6 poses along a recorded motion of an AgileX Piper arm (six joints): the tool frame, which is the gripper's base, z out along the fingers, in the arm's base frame.
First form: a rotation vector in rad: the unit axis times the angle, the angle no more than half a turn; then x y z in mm.
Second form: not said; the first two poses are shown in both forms.
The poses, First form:
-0.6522 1.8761 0.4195 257 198 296
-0.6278 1.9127 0.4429 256 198 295
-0.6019 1.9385 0.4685 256 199 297
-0.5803 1.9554 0.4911 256 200 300
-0.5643 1.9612 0.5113 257 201 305
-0.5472 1.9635 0.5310 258 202 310
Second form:
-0.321 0.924 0.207 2.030 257 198 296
-0.305 0.928 0.215 2.061 256 198 295
-0.289 0.931 0.225 2.083 256 199 297
-0.277 0.932 0.234 2.098 256 200 300
-0.268 0.932 0.243 2.104 257 201 305
-0.260 0.932 0.252 2.106 258 202 310

